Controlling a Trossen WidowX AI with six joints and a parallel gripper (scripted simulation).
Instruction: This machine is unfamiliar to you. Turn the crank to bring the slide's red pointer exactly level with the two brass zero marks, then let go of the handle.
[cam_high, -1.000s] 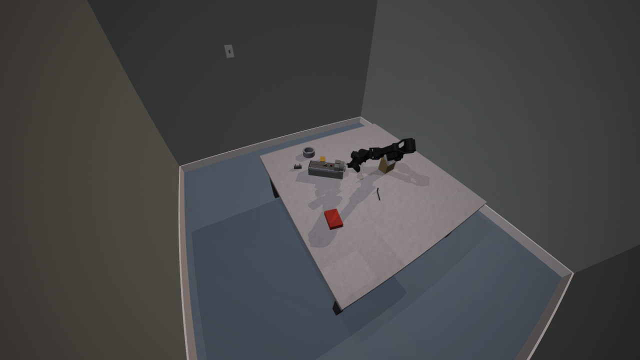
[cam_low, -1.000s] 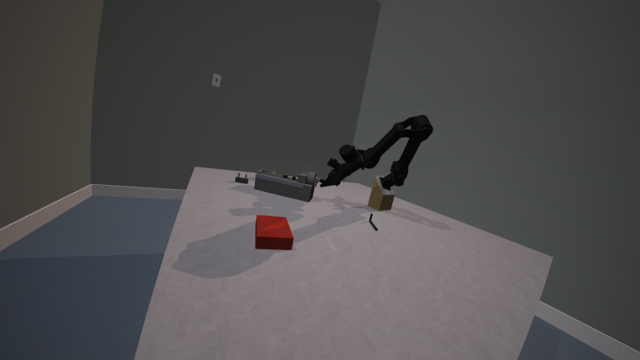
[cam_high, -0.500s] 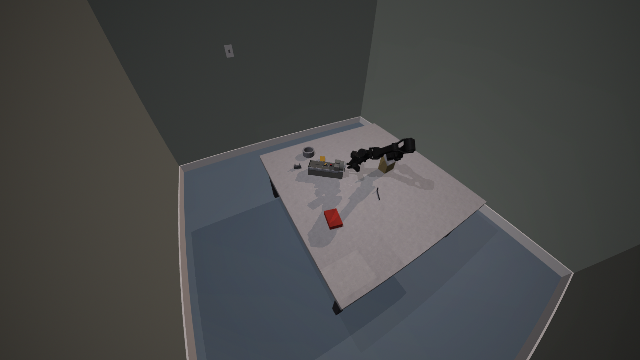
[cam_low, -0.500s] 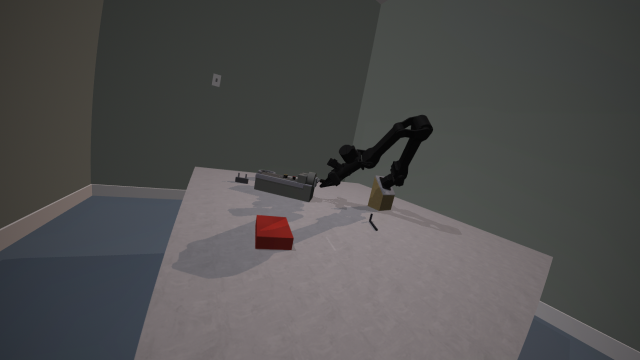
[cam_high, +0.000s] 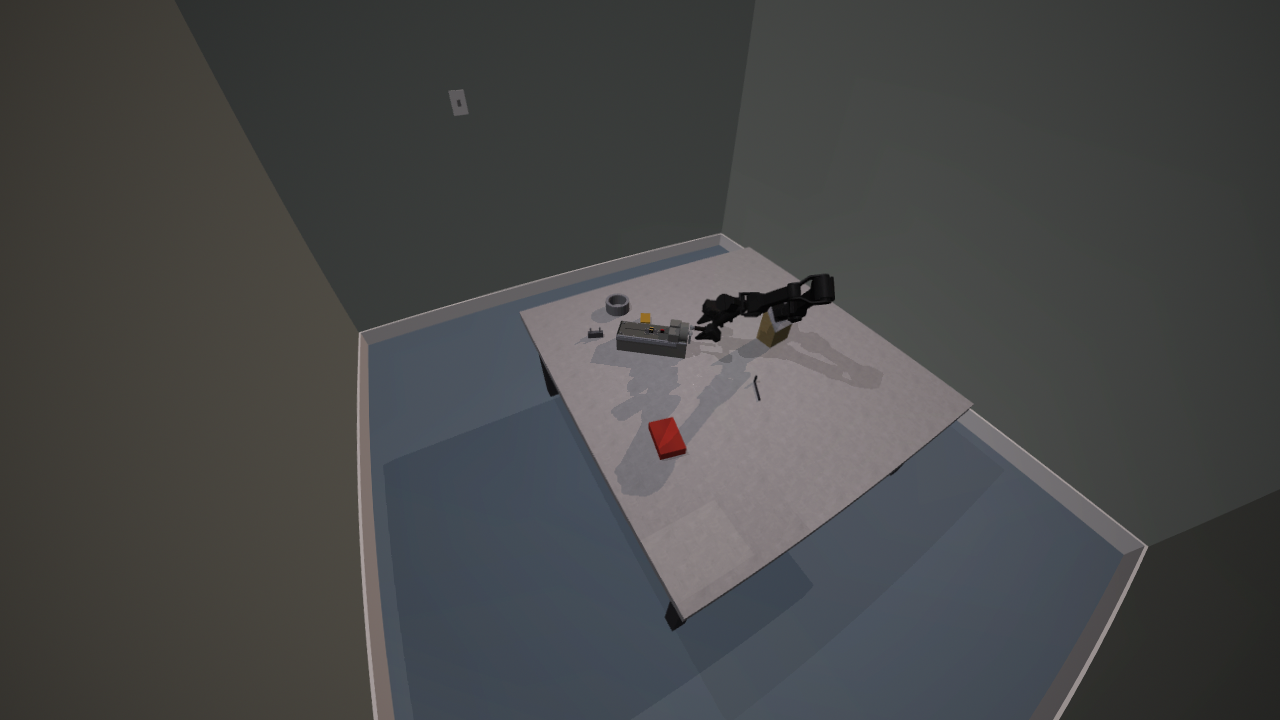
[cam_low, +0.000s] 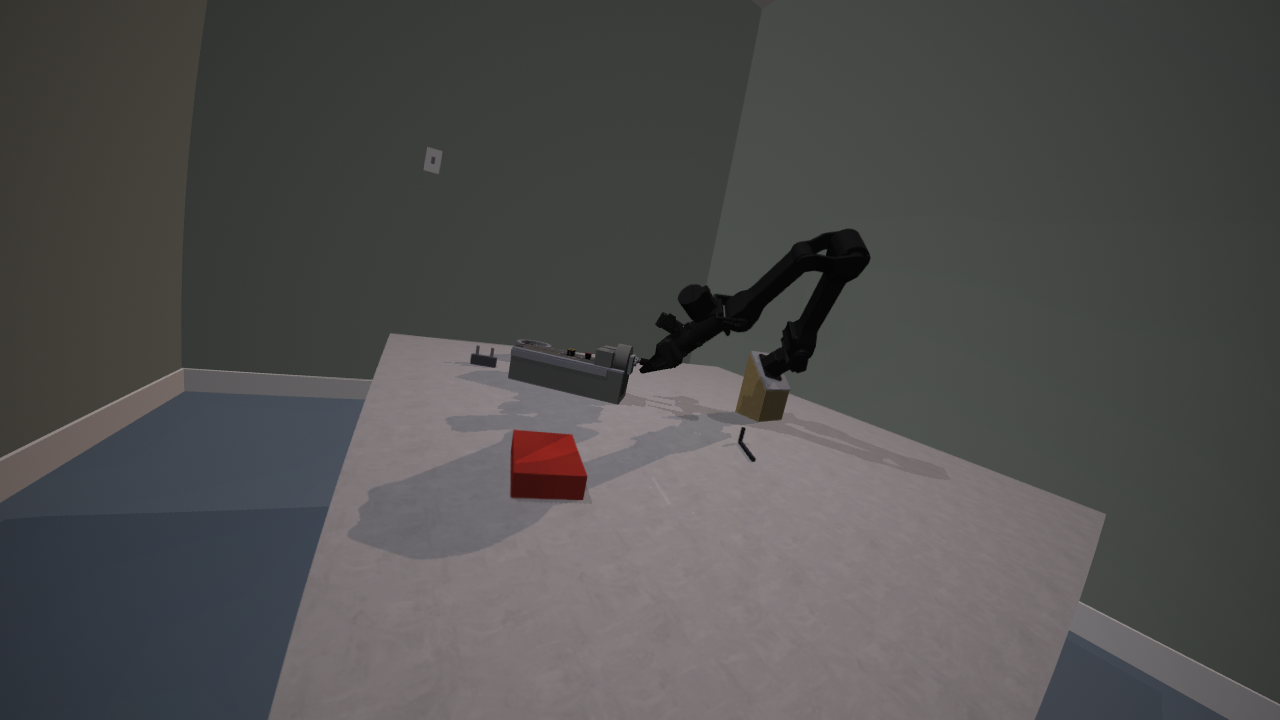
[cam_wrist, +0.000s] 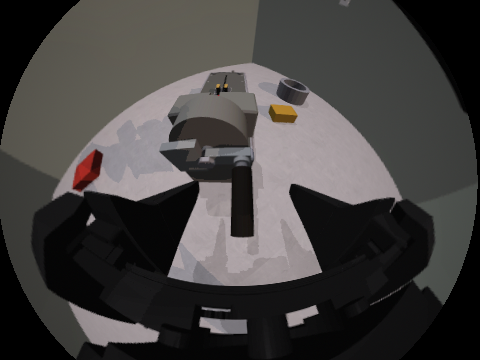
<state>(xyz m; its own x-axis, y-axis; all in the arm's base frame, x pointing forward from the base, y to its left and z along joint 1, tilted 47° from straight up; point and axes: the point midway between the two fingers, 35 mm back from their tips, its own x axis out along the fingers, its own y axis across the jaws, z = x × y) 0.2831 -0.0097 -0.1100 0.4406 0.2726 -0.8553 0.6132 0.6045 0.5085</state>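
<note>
Right now my gripper tip is 20 mm below the black crank handle, 10 mm to the right of it and 10 mm past it. From my gripper tip the other things lie so: yellow block: 210 mm to the right, 100 mm ahead, 60 mm below; red pointer: 120 mm ahead, 50 mm to the right, 10 mm above; black bent key: 280 mm to the left, 80 mm behind, 60 mm below.
</note>
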